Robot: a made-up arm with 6 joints.
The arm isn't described. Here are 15 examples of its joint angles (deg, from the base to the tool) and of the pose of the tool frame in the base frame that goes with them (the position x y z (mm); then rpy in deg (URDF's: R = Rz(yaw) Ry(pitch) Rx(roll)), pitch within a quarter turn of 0, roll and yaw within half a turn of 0).
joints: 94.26 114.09 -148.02 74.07 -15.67 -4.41
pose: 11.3 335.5 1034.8 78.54 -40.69 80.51
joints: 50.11 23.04 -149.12 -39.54 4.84 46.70
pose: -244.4 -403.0 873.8 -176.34 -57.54 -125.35
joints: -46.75 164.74 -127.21 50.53 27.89 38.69
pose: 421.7 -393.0 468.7 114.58 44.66 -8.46
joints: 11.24 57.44 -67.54 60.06 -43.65 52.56
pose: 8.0 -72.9 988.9 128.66 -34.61 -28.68
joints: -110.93 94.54 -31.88 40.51 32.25 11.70
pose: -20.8 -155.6 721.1 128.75 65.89 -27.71
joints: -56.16 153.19 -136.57 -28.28 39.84 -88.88
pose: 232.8 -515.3 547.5 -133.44 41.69 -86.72
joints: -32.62 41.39 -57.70 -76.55 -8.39 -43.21
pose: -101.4 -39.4 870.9 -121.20 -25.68 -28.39
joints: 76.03 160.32 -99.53 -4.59 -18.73 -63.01
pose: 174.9 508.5 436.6 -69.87 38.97 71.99
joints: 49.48 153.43 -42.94 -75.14 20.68 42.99
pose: 297.5 134.6 459.7 -170.97 56.40 -86.80
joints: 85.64 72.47 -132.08 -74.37 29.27 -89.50
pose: 143.8 -3.5 1069.7 -122.13 -49.85 35.75
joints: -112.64 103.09 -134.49 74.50 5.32 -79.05
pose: -115.9 -260.2 1042.3 -7.75 -29.86 -107.21
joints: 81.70 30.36 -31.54 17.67 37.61 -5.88
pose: -16.4 -137.1 682.6 15.21 34.36 95.50
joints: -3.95 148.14 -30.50 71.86 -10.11 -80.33
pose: 320.2 -64.7 463.7 -166.39 63.55 -160.22
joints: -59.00 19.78 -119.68 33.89 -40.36 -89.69
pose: -302.3 375.0 837.3 96.87 -37.50 153.98
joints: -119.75 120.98 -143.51 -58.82 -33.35 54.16
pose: -232.5 -362.6 927.6 -24.52 -35.16 -84.77
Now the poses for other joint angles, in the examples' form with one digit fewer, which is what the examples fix.
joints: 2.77 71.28 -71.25 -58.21 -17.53 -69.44
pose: 130 -56 919 -129.1 -17.1 14.1
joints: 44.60 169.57 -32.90 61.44 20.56 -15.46
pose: 185 213 377 -150.9 31.7 -160.8
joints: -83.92 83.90 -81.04 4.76 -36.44 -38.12
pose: -16 -211 963 -30.1 -34.1 -90.7
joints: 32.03 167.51 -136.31 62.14 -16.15 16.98
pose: 551 306 504 75.1 19.3 22.1
